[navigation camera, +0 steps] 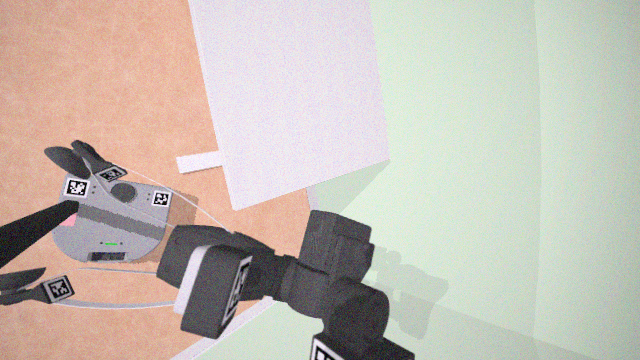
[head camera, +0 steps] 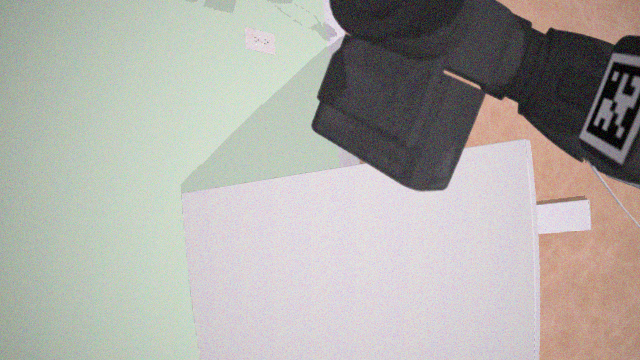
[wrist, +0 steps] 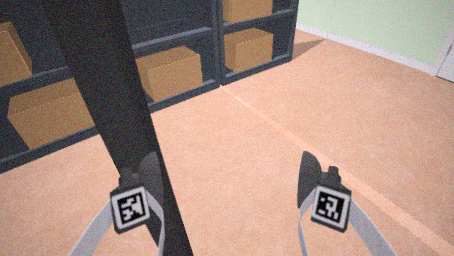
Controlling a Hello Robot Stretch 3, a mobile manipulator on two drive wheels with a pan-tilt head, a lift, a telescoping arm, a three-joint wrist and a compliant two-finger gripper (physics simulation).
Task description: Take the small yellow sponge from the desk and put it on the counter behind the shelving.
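Seen in the pictures: gripper, fingertip midpoint: (navigation camera: 19,210) (wrist: 229,170); robot's base, link origin: (navigation camera: 122,191).
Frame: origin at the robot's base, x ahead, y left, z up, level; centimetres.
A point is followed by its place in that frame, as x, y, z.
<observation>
The small yellow sponge does not show in these views. A large pale flat top (head camera: 350,270) {28.6, -41.9, 72.0} (navigation camera: 300,100) {37.1, -34.9, 72.0} stands against the green wall; I cannot tell whether it is the desk or the counter. Dark shelving (wrist: 218,50) {23.7, 189.9, 33.4} with brown boxes is at the upper left of the wrist view. My gripper (wrist: 229,170) {1.2, 8.0, 93.8} is open and empty, its two fingers wide apart above the orange floor. In the navigation view the gripper (navigation camera: 45,219) points back over the robot's base. In the head view the fingers are out of frame, and the dark wrist overlaps the far edge of the pale top.
The grey robot base (navigation camera: 120,215) {-8.3, -0.8, 15.9} is at the left of the navigation view. A short white bar (head camera: 564,216) (navigation camera: 200,162) sticks out from the pale top's side. The black mast (wrist: 107,90) {-6.6, 11.6, 99.9} crosses the wrist view. The green wall (head camera: 100,200) {36.6, -95.5, 90.8} (navigation camera: 460,150) {36.6, -95.4, 100.8} is close to the wrist.
</observation>
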